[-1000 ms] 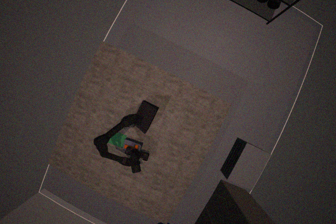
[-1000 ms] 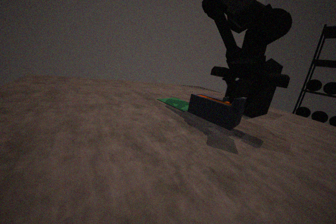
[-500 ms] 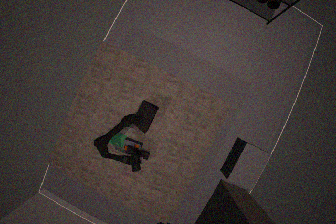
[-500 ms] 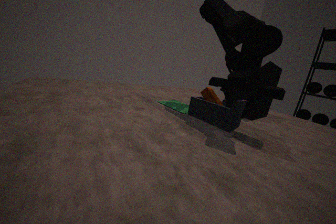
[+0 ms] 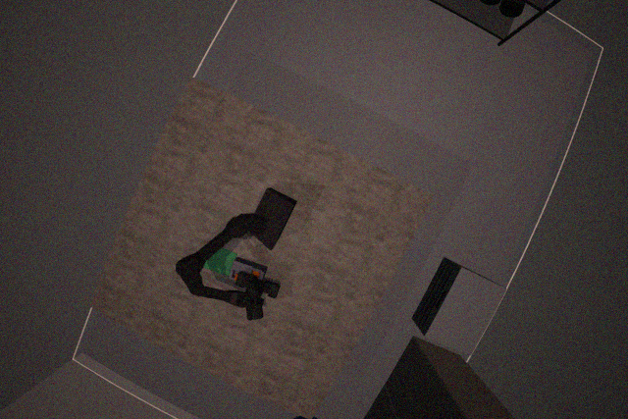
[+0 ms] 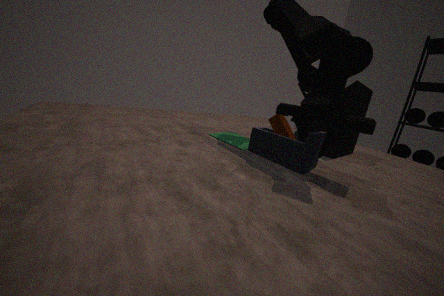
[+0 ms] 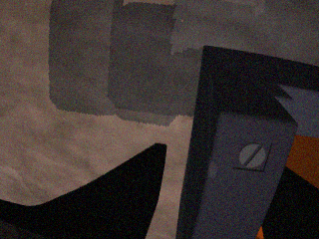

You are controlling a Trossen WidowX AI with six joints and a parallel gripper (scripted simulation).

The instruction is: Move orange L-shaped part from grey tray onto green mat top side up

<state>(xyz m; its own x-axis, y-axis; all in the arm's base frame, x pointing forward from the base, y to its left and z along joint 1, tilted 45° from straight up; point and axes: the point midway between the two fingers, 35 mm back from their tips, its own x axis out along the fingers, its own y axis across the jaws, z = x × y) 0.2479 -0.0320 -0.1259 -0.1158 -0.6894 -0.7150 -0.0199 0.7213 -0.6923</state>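
The orange L-shaped part lies 1 cm behind my gripper tip, 5 cm to the right of it and 1 cm above it. Also, from my gripper tip: green mat (22 cm to the right, 5 cm below).
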